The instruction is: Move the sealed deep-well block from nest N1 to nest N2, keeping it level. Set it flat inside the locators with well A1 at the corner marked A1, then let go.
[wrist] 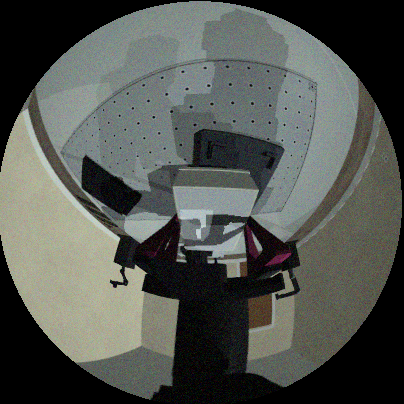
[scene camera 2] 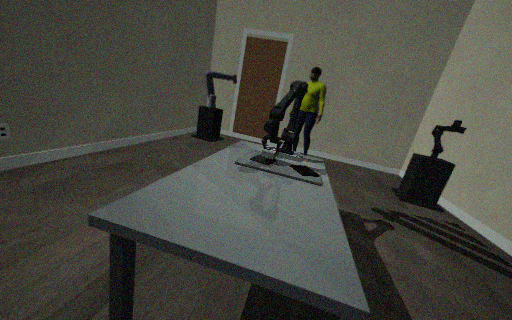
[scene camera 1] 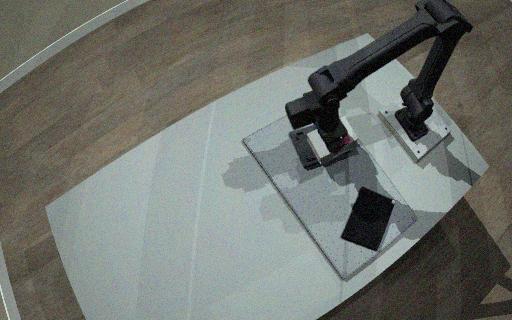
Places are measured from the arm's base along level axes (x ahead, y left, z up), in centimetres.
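Pixels of known places: gripper, fingertip midpoint: (wrist: 212, 215) (scene camera 2: 270, 151) (scene camera 1: 329, 140); arm's base at its link origin: (scene camera 2: 285, 152) (scene camera 1: 411, 124).
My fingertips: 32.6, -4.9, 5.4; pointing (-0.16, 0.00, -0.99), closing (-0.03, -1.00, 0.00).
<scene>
Ahead of a thing's pixels: the offset from my fingertips to its top centre, as dx, dy, dz. Level surfaces: height alone.
My gripper (scene camera 1: 333, 145) (scene camera 2: 271, 150) (wrist: 212, 215) is shut on the pale deep-well block @(-1.2, +0.1, +2.5) (scene camera 1: 318, 143) (wrist: 215, 197), with the magenta fingers on opposite sides. The block is over a dark nest @(-0.2, -3.8, -5.6) (scene camera 1: 302, 150) (scene camera 2: 260, 159) (wrist: 235, 144) and hides part of it. Two corner locators show on the nest in the wrist view, where its edges look turned slightly relative to the block. The height gap and exact level are unclear. A second, black nest @(-0.9, +24.5, -5.6) (scene camera 1: 367, 218) (scene camera 2: 305, 171) (wrist: 107, 185) carries no visible block. The nest labels and A1 mark are not readable.
Both nests are on a perforated board @(+2.2, +8.8, -7.3) (scene camera 1: 312, 212) (wrist: 230, 95) on the pale table @(dz -8.6) (scene camera 1: 165, 210) (scene camera 2: 210, 215). The arm's base plate (scene camera 1: 417, 151) is beside the board. A person (scene camera 2: 312, 97) and two other robots on pedestals (scene camera 2: 209, 122) (scene camera 2: 427, 177) stand beyond the table.
</scene>
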